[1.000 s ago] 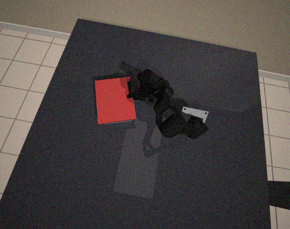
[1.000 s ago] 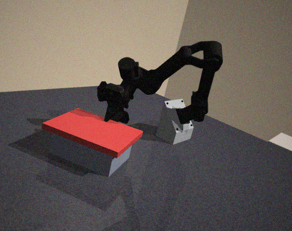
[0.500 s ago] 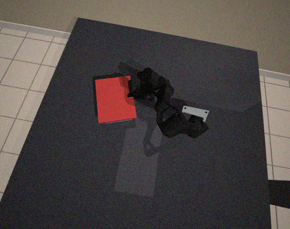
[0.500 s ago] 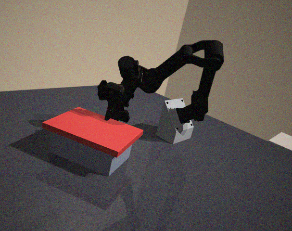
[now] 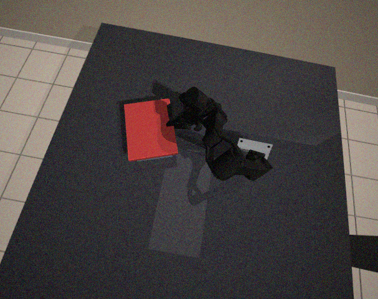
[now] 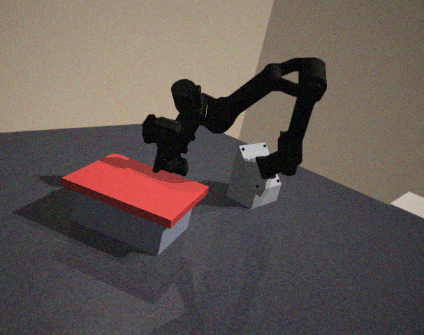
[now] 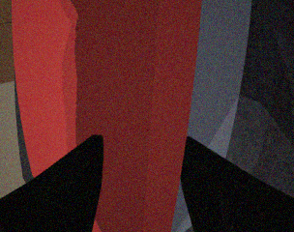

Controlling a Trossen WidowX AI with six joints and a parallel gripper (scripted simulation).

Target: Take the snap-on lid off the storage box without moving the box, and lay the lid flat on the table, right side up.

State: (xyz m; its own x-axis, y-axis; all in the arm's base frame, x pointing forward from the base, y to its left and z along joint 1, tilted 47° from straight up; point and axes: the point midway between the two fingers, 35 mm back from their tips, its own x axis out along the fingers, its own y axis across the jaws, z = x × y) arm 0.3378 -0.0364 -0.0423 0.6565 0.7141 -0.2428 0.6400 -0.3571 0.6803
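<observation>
Right now the red lid is 7 cm ahead of my gripper tip and 3 cm to the left of it. The rest, counted from my gripper tip: box (7 cm ahead, 3 cm to the left, 5 cm below).
</observation>
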